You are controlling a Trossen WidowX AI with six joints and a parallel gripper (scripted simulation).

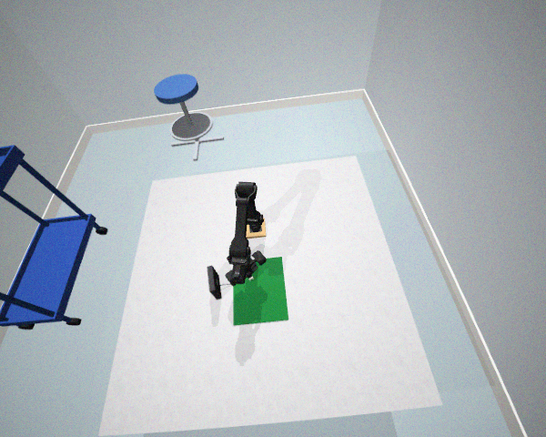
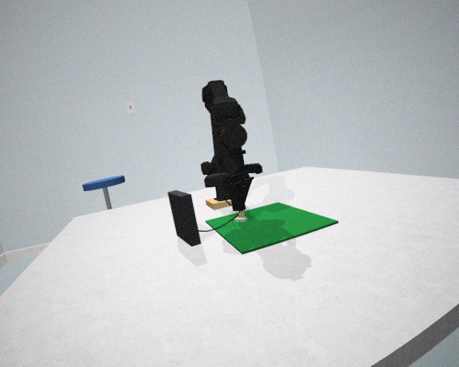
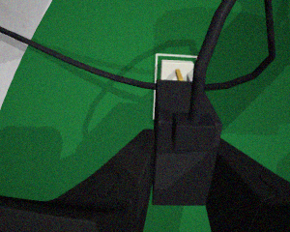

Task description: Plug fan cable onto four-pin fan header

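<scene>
My gripper tip is 1 cm below the black plug. The rest, counted from my gripper tip: black fan (15 cm to the right, 2 cm ahead, 1 cm above); white four-pin fan header (5 cm below, 1 cm behind); green board (6 cm below, 6 cm ahead, 4 cm to the left).
</scene>
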